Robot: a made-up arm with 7 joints.
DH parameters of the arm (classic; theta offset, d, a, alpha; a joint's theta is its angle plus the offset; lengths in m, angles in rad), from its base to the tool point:
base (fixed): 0 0.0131 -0.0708 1.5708
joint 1: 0 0.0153 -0.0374 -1.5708
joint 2: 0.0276 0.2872 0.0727 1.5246
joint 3: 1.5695 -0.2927 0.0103 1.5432
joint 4: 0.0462 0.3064 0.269 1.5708
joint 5: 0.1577 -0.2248 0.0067 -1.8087
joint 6: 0 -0.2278 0.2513 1.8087
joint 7: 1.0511 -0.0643 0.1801 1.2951
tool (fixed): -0.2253 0.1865 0 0
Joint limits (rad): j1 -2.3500..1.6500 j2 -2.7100..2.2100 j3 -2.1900..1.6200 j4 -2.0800..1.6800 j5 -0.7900..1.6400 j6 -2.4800..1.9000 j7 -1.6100..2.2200
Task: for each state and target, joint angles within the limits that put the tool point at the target. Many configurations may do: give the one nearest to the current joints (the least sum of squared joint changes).
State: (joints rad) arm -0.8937 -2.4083 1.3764 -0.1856 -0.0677 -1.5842 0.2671
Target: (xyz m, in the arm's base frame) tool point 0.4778 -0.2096 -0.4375
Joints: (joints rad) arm -1.4623 -2.1925 1.6200 0.0400 0.1227 -1.8074 0.0116
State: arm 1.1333 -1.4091 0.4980 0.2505 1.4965 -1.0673 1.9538
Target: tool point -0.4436 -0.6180 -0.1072
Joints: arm 1.6362 -1.9416 -0.1768 0.3015 1.3783 -0.5659 1.3478
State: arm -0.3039 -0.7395 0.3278 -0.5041 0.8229 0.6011 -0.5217
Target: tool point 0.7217 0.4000 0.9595
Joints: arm -0.5456 -0.7526 0.4900 -0.6981 0.5667 0.6108 -0.6175
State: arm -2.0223 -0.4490 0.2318 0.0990 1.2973 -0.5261 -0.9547
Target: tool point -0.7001 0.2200 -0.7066
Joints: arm -2.3500 -0.1664 -0.7403 -0.1255 1.6400 -0.5747 -0.7136
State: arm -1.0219 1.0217 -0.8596 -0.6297 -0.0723 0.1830 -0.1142
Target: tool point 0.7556 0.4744 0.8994
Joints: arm -1.2816 1.4086 -0.1539 -0.8012 0.1535 0.3059 -0.3040
